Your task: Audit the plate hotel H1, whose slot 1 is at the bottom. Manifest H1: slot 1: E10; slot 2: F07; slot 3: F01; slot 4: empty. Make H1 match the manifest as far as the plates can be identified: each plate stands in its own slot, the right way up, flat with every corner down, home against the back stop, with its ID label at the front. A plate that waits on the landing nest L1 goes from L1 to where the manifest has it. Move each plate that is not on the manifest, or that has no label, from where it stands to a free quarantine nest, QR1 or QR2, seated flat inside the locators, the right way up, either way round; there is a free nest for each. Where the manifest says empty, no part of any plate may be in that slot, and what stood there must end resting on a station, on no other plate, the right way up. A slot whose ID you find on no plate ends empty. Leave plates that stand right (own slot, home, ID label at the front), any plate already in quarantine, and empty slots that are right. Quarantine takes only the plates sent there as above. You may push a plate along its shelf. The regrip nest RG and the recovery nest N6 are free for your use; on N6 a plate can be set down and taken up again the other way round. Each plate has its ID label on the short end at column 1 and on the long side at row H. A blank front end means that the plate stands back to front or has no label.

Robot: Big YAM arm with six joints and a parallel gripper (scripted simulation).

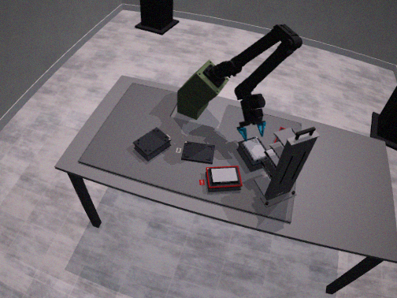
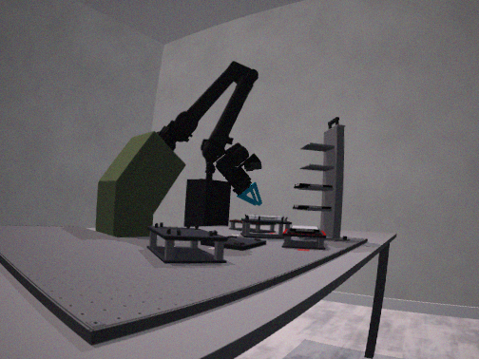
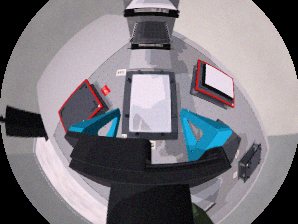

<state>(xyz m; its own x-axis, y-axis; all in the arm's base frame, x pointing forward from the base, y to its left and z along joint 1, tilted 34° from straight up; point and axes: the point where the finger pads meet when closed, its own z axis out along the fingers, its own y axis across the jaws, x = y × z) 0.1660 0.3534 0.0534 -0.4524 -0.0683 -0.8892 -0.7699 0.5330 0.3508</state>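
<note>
My gripper is now 50 mm above the white-topped plate, 30 mm to the right of it and 20 mm short of it. Also, from my hand: plate hotel H1: 220 mm to the left, 180 mm ahead, 90 mm above; red-framed nest: 160 mm to the left, 160 mm behind, 80 mm below.
</note>
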